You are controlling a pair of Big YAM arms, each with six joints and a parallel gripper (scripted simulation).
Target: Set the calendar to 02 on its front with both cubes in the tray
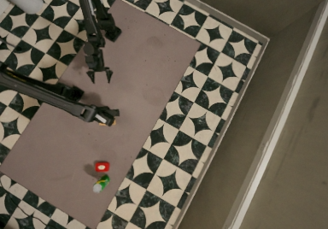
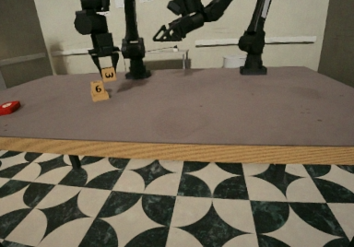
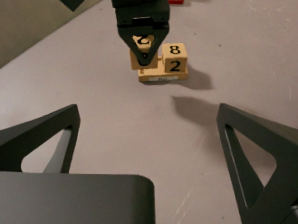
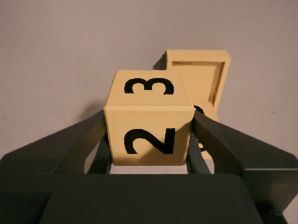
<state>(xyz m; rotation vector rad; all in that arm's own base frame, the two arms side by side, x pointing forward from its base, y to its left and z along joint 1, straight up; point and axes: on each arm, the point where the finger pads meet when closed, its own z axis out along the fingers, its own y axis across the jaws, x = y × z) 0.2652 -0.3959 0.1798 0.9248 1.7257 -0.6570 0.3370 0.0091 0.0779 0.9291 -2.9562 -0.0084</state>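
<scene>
Right now my right hand is 80 mm above the wooden tray, 60 mm to the left of it and 10 mm past it. Also, from my right hand: cube right at my right hand; then red block 350 mm to the right, 110 mm ahead, 70 mm below; then white bottle 430 mm to the right, 180 mm ahead, 30 mm below.
</scene>
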